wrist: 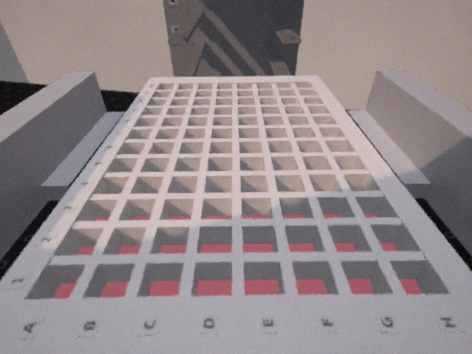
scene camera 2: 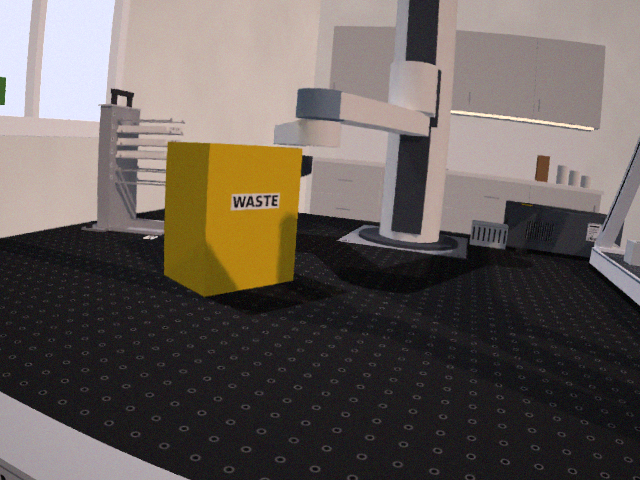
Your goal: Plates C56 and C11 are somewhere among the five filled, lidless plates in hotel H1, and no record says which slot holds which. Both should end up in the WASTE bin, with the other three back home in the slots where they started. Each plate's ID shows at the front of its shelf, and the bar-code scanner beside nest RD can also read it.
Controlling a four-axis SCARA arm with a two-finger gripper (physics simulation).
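Where they show: gripper, fingertip midpoint: [wrist: 235, 98]; arm's base, origin of the base link: [scene camera 2: 408, 244].
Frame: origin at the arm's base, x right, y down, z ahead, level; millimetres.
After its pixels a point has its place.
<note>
My gripper [wrist: 235, 98] {x 402, y -146, z 266 mm} is shut on a white, lidless plate [wrist: 235, 200] {x 350, y -142, z 254 mm}, C11, with red in its wells; its ID front is out of the wrist view. The plate is level, its column letters nearest the camera, and is outside hotel H1 [scene camera 2: 107, 170] {x 610, y -147, z 387 mm} [wrist: 270, 25] {x 631, y -136, z 281 mm}. In the scene view, the fingers and held plate are hidden behind the yellow WASTE bin [scene camera 2: 250, 173] {x 153, y -175, z 586 mm}. Three plates sit in the hotel: an upper one [scene camera 2: 147, 129] {x 537, y -239, z 340 mm}, a middle one [scene camera 2: 144, 142] {x 541, y -210, z 343 mm} and a lower one [scene camera 2: 140, 155] {x 549, y -181, z 345 mm}. Their IDs are not readable. The scanner cannot be made out.
The robot column [scene camera 2: 410, 186] {x 0, y -149, z 77 mm} stands behind and right of the bin, with its arm reaching left above the bin's height. A small grey slotted rack [scene camera 2: 488, 242] {x -203, y -25, z -45 mm}, a dark box [scene camera 2: 563, 245] {x -399, y -45, z -35 mm} and a white-framed device [scene camera 2: 617, 271] {x -450, y -51, z 257 mm} stand at the right.
</note>
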